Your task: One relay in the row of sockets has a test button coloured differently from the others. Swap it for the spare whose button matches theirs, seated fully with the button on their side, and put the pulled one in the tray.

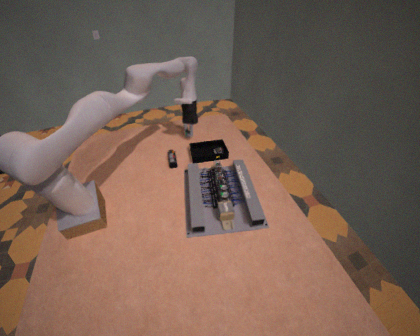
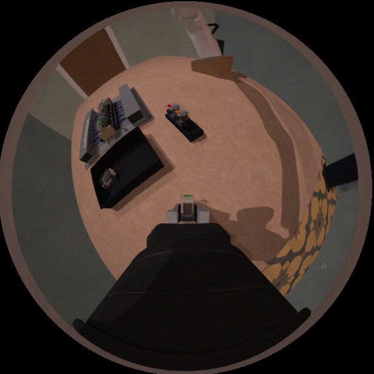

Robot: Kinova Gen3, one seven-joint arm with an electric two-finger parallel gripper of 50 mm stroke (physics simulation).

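Frame: origin at the arm's base, x ahead, y left, z up, level; centimetres.
Seen in the pictures: gripper, between the fingertips: (image 1: 189,135); arm's base, origin of its link: (image 1: 80,202).
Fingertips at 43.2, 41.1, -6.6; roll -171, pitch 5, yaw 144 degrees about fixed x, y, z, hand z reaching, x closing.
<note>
Pixels of each thing's top centre, then the offset from my fingertips to it, as dx, dy, dz. "*": a spot on its surface instead.
- black tray, a spot on its surface: (image 1: 209,158) * +5.7, -20.8, -0.2
- relay, centre of its top: (image 1: 218,149) +11.3, -16.0, +0.6
- black spare holder, centre of its top: (image 1: 171,156) -10.4, -19.2, +3.0
- grey panel, a spot on its surface: (image 1: 242,228) * +7.7, -57.0, -1.5
My gripper (image 1: 188,135) (image 2: 187,209) is shut on a relay with a green button (image 2: 187,200), held above the table behind the tray. The black tray (image 1: 209,158) (image 2: 144,172) holds one relay (image 1: 218,150) (image 2: 107,178) lying in it; its button colour is too small to be sure of. The row of sockets (image 1: 214,187) (image 2: 111,116) stands on the grey panel, with relays whose visible buttons are green. A black spare holder (image 1: 172,159) (image 2: 192,132) carries two relays, one with a red button (image 2: 170,106) and one with an orange button (image 2: 178,112).
The grey panel (image 1: 242,228) has two raised wire ducts (image 1: 195,200) (image 1: 248,192) flanking the sockets. The tray stands close to the panel's far end, and the spare holder is beside the tray on the robot base's side. The arm's base block (image 1: 82,220) (image 2: 212,66) stands on the table.
</note>
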